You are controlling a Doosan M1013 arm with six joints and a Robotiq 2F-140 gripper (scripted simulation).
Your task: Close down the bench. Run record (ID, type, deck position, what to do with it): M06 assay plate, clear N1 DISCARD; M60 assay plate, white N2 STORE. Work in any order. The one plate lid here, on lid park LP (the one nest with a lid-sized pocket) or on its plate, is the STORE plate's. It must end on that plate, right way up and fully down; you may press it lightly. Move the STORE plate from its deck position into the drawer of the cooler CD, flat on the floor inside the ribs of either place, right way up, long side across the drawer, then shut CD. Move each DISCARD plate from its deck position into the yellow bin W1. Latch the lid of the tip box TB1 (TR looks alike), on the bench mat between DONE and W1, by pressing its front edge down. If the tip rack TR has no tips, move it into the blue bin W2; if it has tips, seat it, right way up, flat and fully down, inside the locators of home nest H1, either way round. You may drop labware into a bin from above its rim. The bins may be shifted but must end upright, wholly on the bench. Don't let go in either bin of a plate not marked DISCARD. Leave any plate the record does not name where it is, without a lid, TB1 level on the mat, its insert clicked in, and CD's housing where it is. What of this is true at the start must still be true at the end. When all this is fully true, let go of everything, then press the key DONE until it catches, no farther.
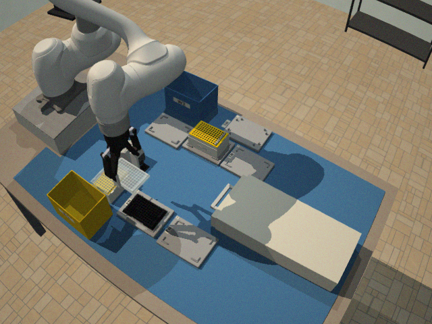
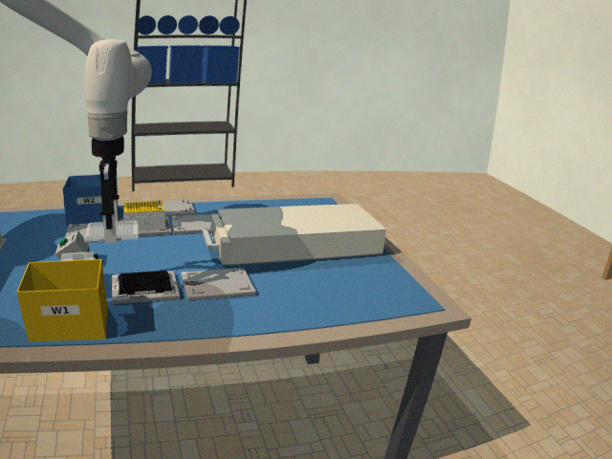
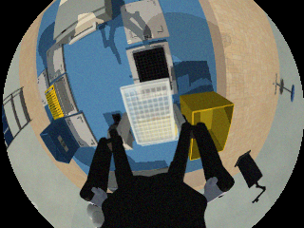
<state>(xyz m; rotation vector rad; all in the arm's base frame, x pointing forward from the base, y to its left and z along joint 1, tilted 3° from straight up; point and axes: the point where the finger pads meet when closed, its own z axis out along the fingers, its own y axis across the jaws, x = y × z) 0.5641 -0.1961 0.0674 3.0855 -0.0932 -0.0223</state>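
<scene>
My hand is 9 cm short of the tip rack TR, 34 cm to the right of it and 11 cm above it. The rest, counted from my hand: done key box 12 cm behind, 14 cm to the left, 11 cm below; then clear plate 2 cm below; then black plate 7 cm ahead, 2 cm to the right, 15 cm below.
</scene>
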